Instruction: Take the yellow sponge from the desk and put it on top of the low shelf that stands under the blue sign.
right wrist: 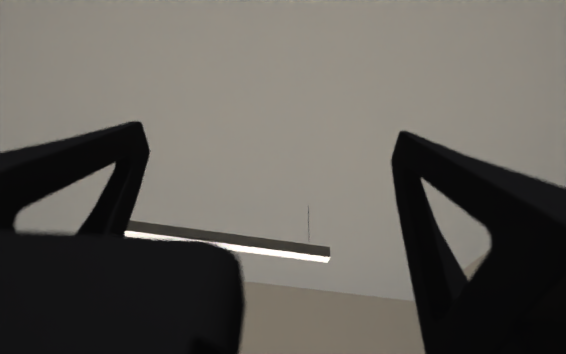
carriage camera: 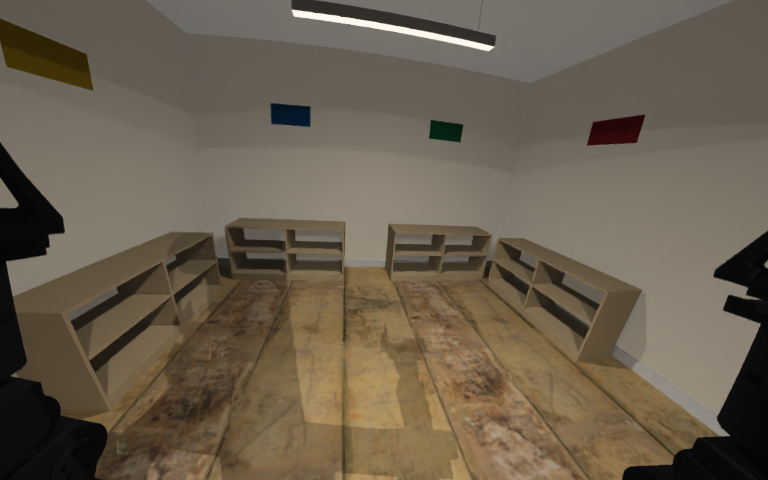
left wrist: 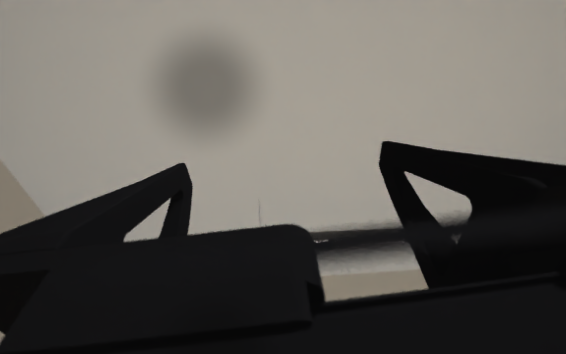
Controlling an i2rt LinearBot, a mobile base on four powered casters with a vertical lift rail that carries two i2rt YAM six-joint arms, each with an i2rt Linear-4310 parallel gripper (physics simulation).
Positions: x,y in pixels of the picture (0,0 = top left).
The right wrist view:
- my right gripper: 269,141
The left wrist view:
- my left gripper: 285,163
